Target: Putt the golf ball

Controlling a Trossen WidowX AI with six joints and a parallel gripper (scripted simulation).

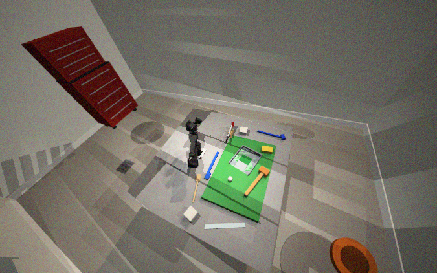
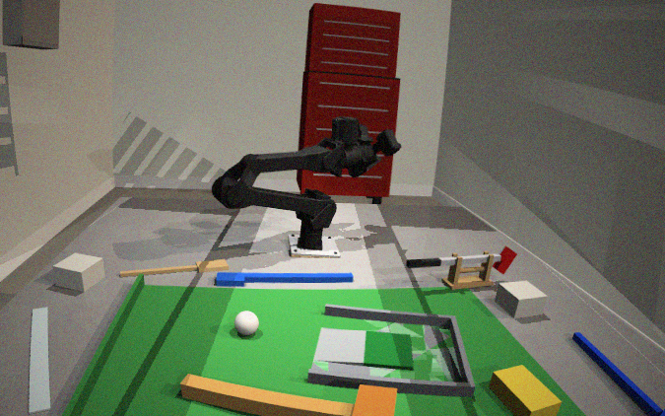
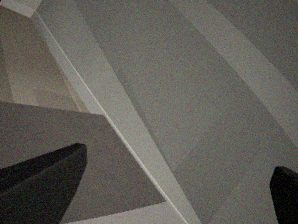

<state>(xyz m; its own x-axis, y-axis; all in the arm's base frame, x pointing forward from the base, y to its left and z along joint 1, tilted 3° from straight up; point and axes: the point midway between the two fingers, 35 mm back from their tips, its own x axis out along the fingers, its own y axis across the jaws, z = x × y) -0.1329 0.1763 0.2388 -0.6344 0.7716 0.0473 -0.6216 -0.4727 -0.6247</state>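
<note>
My gripper tip is 33 cm short of the wooden stand, 16 cm to the right of it and 21 cm above it. Also, from my gripper tip: yellow block (76 cm ahead, 11 cm to the left, 23 cm below); green mat (63 cm ahead, 19 cm to the right, 24 cm below); white golf ball (58 cm ahead, 32 cm to the right, 22 cm below).
</note>
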